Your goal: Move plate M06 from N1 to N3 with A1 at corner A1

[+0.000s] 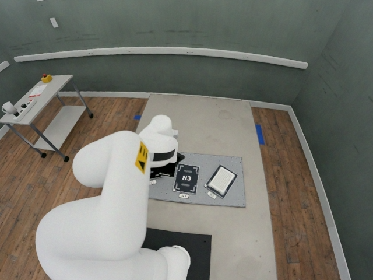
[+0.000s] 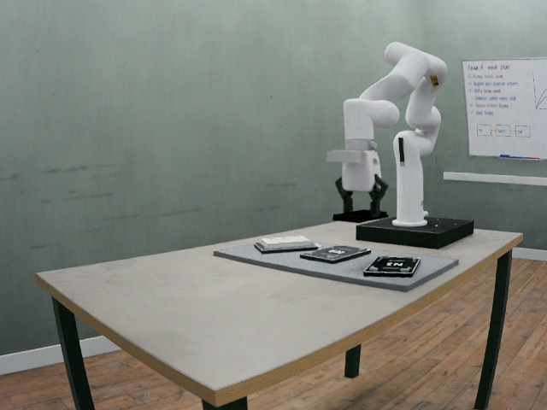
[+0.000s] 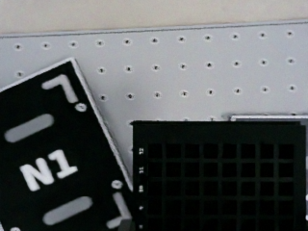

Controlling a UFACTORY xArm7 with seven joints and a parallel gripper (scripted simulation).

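Right now the dark nest N3 is 120 mm below my hand, 100 mm to the right of it and 10 mm behind it. Also, from my hand: white plate M09: 280 mm to the right, 110 mm below, 10 mm ahead; black plate M06: 10 mm below.
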